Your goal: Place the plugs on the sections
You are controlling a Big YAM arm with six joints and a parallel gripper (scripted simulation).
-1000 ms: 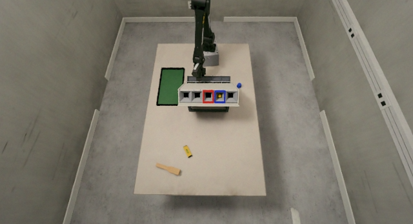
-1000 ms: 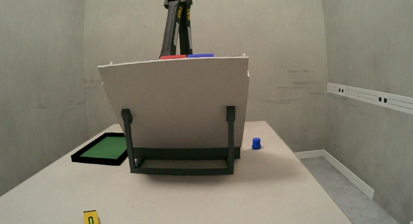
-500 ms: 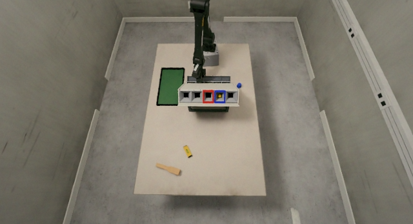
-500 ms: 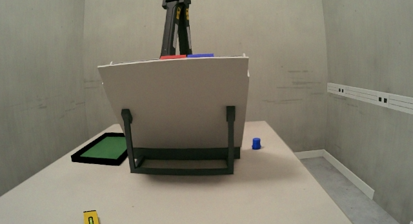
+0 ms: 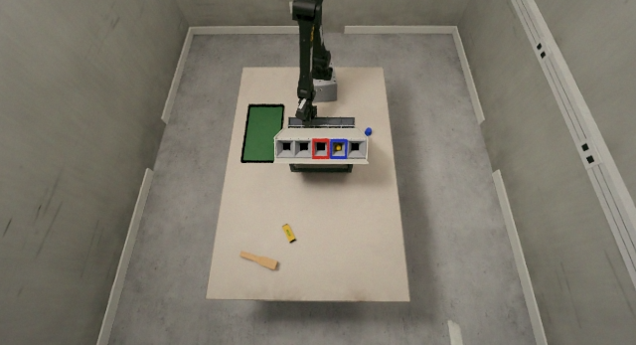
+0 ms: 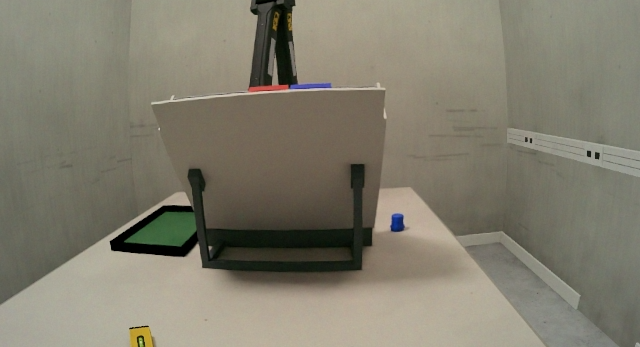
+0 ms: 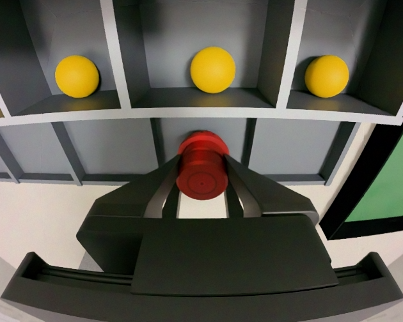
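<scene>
Right now the blue plug is 1 cm ahead of my hand, 35 cm to the left of it and 1 cm below it. From my hand the other things lie so: green marble tray: 11 cm ahead, 24 cm to the right, 3 cm below; red plug: right at my hand; cover: 17 cm ahead, 11 cm to the left, 17 cm above.
</scene>
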